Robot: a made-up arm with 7 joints. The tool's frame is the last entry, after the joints.
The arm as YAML. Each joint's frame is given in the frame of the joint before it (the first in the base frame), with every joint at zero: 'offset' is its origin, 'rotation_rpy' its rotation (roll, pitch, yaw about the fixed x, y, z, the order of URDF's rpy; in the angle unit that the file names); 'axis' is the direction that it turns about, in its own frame. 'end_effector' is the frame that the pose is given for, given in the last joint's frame.
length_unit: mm
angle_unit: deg
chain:
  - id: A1
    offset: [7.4, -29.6, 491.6]
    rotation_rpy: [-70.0, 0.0, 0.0]
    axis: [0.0, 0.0, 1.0]
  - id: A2
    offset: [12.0, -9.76, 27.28]
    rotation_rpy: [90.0, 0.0, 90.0]
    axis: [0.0, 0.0, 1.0]
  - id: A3
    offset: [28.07, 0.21, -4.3]
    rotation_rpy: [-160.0, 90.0, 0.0]
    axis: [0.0, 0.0, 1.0]
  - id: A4
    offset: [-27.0, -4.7, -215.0]
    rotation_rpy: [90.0, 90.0, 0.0]
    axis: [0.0, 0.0, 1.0]
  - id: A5
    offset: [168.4, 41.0, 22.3]
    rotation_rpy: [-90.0, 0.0, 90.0]
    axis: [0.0, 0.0, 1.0]
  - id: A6
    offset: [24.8, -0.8, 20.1]
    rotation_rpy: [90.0, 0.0, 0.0]
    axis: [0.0, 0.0, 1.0]
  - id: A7
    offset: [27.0, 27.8, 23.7]
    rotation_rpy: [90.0, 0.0, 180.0]
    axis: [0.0, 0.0, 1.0]
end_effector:
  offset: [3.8, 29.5, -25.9]
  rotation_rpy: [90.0, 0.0, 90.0]
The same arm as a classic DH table. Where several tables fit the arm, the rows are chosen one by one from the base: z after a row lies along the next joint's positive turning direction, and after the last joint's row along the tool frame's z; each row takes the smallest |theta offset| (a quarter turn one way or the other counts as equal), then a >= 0, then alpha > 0; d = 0 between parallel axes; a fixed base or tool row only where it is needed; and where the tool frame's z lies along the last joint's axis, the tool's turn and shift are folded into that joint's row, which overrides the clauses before.
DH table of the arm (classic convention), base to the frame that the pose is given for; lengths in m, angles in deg. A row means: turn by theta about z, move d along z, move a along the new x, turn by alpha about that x. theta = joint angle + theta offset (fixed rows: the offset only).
base (fixed): a 0.0074  alpha -70  d 0.5024  theta0 0
A1: a 0.0098  alpha -90  d -0.0042  theta0 -90
A2: a -0.0098  alpha 90  d 0.0077  theta0 70
A3: a 0.027  alpha -90  d -0.2413  theta0 90
A4: a -0.041  alpha 90  d 0.027  theta0 0
A5: a -0.0248  alpha -90  d -0.1483  theta0 0
A6: a -0.027  alpha 90  d 0.0245  theta0 0
A7: a 0.0295  alpha 90  d 0.0019  theta0 90
tool (fixed): a 0  alpha 0  d 0.0038  theta0 0

